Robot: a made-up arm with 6 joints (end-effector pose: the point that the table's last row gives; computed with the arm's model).
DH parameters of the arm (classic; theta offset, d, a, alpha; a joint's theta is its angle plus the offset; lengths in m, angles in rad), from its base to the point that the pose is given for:
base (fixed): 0 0 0 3.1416
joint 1: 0 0.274 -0.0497 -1.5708
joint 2: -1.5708 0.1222 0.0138 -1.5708
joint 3: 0 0.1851 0.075 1.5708
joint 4: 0 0.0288 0.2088 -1.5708
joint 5: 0 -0.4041 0.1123 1.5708
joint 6: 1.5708 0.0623 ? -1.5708
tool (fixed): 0 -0.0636 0 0
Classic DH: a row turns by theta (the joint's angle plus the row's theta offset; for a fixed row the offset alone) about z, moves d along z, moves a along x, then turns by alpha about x.
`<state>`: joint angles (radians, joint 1 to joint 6).
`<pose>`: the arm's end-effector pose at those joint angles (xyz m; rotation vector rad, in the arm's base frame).
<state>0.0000 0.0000 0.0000 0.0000 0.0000 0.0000</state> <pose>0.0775 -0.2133 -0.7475 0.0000 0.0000 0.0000</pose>
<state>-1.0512 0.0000 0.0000 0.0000 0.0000 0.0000</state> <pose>0.2236 -0.0386 -0.7475 0.0000 0.0000 1.0512</pose>
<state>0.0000 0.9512 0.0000 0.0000 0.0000 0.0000</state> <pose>0.4096 -0.2133 -0.4454 0.0000 -0.9512 0.0000</pose>
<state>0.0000 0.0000 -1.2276 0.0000 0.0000 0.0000</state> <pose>0.0775 -0.5857 -0.3567 -1.2276 0.0000 0.0000</pose>
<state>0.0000 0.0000 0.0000 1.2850 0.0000 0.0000</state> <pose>0.4882 -0.2133 -0.5268 0.0000 -1.2850 0.0000</pose>
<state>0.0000 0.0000 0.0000 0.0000 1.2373 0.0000</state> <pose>0.0775 -0.0052 -0.6880 1.2373 0.0000 0.0000</pose>
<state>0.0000 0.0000 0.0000 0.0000 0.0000 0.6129</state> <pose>0.0511 -0.2133 -0.5368 0.0000 -0.6129 0.0000</pose>
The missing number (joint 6, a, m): 0.3462
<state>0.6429 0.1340 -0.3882 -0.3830 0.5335 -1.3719</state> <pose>-0.4224 0.0955 -0.8789 0.7417 1.4399 -0.5277</pose>
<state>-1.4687 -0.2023 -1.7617 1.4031 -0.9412 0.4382</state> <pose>0.2996 0.2784 -0.2448 0.1583 2.3703 -1.1420</pose>
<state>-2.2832 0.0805 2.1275 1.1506 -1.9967 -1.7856</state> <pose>-0.3562 -0.4475 -0.3390 -1.4194 1.8301 0.5769</pose>
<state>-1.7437 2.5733 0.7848 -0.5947 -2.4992 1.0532</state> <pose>-0.1326 0.0851 -0.2679 -0.0159 -2.7721 -0.9251</pose>
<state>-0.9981 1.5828 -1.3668 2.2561 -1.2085 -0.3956</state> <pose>-0.0444 -0.4125 0.1764 -0.3853 2.3670 1.2821</pose>
